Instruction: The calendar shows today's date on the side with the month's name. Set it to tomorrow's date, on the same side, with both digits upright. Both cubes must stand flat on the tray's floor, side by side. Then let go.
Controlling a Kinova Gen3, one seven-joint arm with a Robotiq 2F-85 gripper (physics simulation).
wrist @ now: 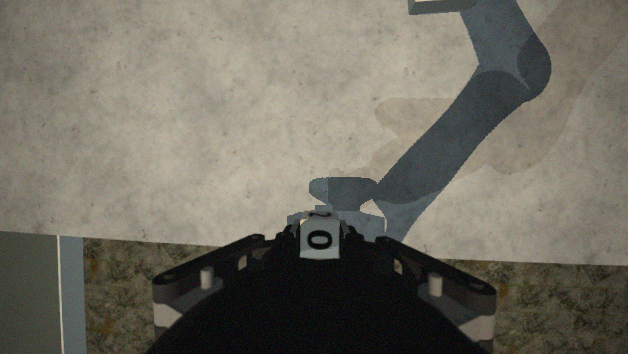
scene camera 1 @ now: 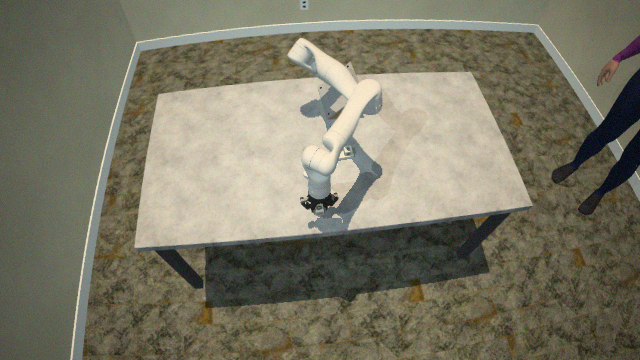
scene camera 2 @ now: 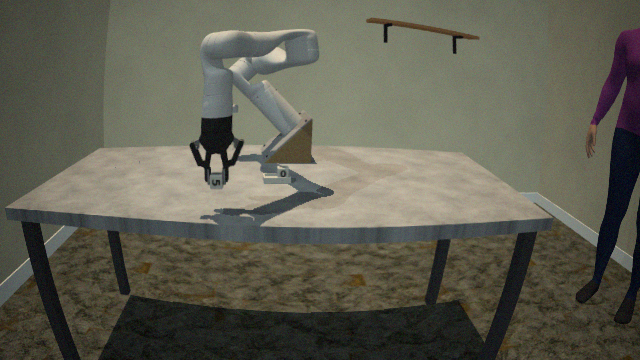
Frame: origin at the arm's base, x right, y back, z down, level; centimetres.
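Where they show: gripper, fingertip midpoint: point(wrist: 319, 230) point(scene camera 1: 319, 210) point(scene camera 2: 216, 183); arm's base, origin of the base link: point(scene camera 2: 292, 126).
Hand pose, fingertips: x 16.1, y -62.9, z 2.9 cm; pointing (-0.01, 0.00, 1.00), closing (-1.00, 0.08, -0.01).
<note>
Each offset is from my fingertips to the centre of the thing. Level surfaces: height alone.
A small white tray point(scene camera 2: 270, 181) point(wrist: 435, 7) stands mid-table, partly behind the arm in scene camera 1. A white cube @(dx -14.5, dy +29.9, dz +5.1 cm) point(scene camera 2: 283, 173) point(scene camera 1: 348, 150) stands in its right part in scene camera 2, its 0 facing that camera and upright. My gripper point(scene camera 2: 216, 176) point(scene camera 1: 319, 208) point(wrist: 319, 230) points down and is shut on a second white cube @(dx +0.0, dy +0.0, dz -0.8 cm) point(scene camera 2: 216, 182) point(wrist: 320, 247), held above the table, in front of and left of the tray in scene camera 2. This cube shows a 5 lying on its side to scene camera 2. The wrist view shows a sideways 0 and part of another digit.
The grey table @(dz +7.7 cm) point(scene camera 1: 225, 150) point(scene camera 2: 375, 200) carries the arm's wedge-shaped base point(scene camera 2: 295, 145) behind the tray. The table's front edge is near the gripper. Arm shadows fall across the table. A person point(scene camera 1: 612, 125) point(scene camera 2: 620, 150) stands off to the right. A wall shelf point(scene camera 2: 422, 28) hangs behind.
</note>
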